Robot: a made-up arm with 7 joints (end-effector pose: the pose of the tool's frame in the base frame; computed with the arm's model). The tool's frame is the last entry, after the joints.
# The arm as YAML. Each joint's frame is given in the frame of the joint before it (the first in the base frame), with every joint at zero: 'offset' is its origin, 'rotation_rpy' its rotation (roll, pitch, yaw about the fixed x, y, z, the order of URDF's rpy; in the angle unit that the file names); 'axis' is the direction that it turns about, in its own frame. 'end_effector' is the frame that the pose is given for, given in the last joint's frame.
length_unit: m
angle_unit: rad
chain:
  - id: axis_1
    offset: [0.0, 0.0, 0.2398]
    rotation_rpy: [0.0, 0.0, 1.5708]
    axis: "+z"
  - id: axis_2
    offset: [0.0, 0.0, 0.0]
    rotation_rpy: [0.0, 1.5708, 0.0]
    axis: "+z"
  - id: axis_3
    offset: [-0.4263, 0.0, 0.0]
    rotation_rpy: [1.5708, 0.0, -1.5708]
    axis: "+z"
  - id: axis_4
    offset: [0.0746, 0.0, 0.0]
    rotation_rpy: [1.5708, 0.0, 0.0]
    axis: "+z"
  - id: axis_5
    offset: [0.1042, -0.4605, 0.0]
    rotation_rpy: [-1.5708, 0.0, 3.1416]
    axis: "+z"
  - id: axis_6
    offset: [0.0, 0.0, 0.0]
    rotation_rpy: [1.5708, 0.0, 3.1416]
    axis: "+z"
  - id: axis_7
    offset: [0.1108, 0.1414, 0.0]
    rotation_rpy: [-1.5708, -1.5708, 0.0]
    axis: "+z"
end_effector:
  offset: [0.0, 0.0, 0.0]
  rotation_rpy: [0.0, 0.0, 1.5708]
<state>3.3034 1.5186 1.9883 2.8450 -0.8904 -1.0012 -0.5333</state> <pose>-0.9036 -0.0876 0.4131 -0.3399 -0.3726 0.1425 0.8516</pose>
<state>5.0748 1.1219 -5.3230 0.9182 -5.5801 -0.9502 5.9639</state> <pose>0.5580 -0.3176 0.0031 -0.7268 0.5935 -0.3436 0.0389</pose>
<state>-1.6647 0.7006 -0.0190 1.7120 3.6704 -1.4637 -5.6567</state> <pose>0.0093 -0.6318 0.2995 -0.8963 -0.3031 -0.3170 0.0655</pose>
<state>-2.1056 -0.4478 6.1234 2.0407 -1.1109 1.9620 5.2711</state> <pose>-0.2747 -0.0024 1.0638 0.4902 -0.7510 -0.4024 0.1840</pose>
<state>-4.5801 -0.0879 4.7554 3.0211 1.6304 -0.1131 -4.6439</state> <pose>0.0823 -0.2038 1.2472 0.0985 0.0640 0.1496 0.9817</pose>
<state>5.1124 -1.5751 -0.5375 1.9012 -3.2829 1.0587 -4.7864</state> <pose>-0.5901 0.6136 0.7663 -0.5406 -0.3155 -0.1089 0.7722</pose>
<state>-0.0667 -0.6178 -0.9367 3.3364 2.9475 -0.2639 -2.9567</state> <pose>-0.5915 0.0223 1.0348 -0.2598 -0.1643 0.8393 0.4485</pose>
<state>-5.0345 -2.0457 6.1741 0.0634 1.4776 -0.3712 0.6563</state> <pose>0.1712 -0.0484 0.4800 -0.3506 0.3761 0.0570 0.8558</pose>
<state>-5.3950 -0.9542 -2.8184 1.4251 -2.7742 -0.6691 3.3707</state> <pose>-0.1545 -0.5680 -0.0091 -0.2675 0.9305 -0.1173 0.2211</pose>
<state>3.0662 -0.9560 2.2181 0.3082 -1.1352 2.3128 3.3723</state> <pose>-0.0061 -0.2876 0.2341 -0.0038 -0.0161 0.2439 0.9697</pose>
